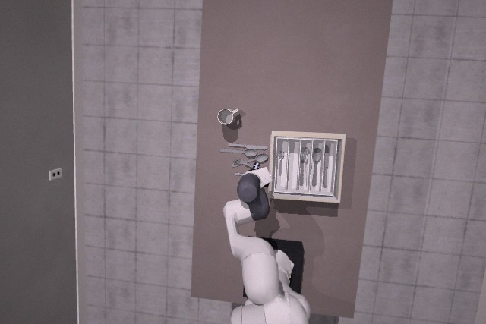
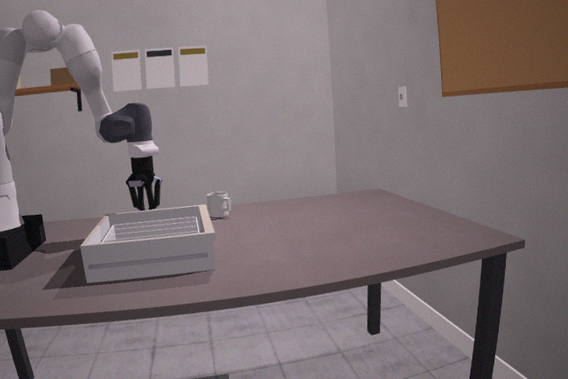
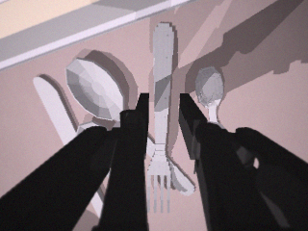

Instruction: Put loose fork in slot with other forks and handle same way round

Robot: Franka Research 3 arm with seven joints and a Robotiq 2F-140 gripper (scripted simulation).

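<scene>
Now: hand 5 cm past the spoon, 2 cm to the right of it and 5 cm above it. The rest, counted from my hand: knife 11 cm ahead, 7 cm to the left, 5 cm below; white mug 26 cm ahead, 16 cm to the left, 2 cm below.
</scene>
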